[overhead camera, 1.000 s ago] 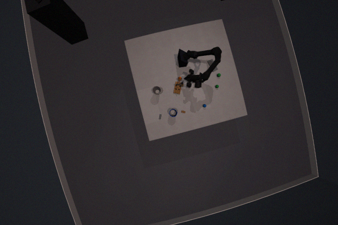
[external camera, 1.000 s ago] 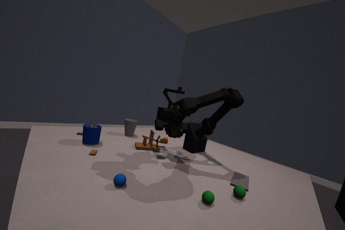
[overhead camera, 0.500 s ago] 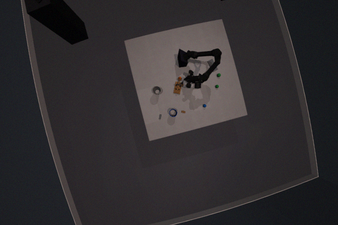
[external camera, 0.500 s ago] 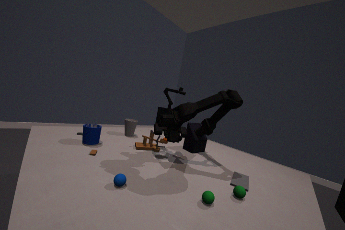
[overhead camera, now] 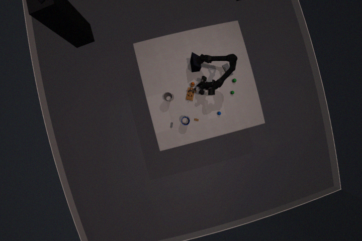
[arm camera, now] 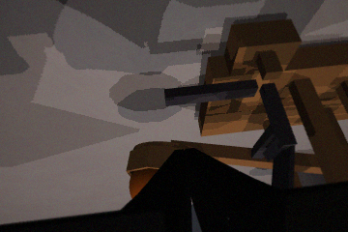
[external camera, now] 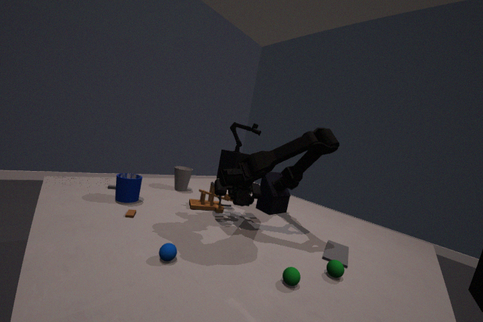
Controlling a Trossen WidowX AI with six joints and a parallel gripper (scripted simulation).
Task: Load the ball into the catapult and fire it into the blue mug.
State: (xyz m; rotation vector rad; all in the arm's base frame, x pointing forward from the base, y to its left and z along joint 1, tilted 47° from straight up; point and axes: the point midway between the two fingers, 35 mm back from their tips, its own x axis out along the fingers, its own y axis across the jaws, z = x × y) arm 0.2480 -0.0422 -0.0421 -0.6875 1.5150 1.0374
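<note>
Now: the orange ball 40 mm behind my gripper tip and 30 mm to the right of it. The rest, counted from my gripper tip: catapult frame (80 mm to the right, 40 mm ahead, 20 mm above); then grey cup (340 mm to the right, 30 mm below, 30 mm ahead); then wooden catapult (50 mm to the right, 30 mm ahead, 10 mm below).
</note>
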